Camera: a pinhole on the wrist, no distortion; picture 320 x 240 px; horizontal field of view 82.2 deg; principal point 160.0 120.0 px. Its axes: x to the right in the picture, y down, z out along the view. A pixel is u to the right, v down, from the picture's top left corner.
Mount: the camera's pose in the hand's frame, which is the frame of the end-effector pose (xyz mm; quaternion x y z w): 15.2 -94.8 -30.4 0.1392 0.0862 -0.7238 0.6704
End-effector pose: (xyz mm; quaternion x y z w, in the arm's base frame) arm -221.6 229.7 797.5 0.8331 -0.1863 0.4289 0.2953
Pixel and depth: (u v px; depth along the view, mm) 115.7 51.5 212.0
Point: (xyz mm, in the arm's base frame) -96.5 195.6 614.6
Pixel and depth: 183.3 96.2 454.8
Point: 119.7 204.4 458.4
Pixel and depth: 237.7 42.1 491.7
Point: 95.0 334.7 288.4
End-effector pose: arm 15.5 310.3 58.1 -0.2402 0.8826 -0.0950 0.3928
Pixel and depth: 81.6 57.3 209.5
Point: 220.8 288.6 -2.1
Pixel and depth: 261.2 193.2 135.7
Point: 116.8 101.4 47.4
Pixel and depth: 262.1 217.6 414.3
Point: 293.7 -174.9 -100.5
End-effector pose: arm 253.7 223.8 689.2 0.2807 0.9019 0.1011 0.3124
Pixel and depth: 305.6 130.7 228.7
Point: 185.3 -55.4 467.8
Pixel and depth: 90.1 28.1 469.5
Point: 674.3 43.6 438.7
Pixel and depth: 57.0 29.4 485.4
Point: 739.1 113.0 433.9
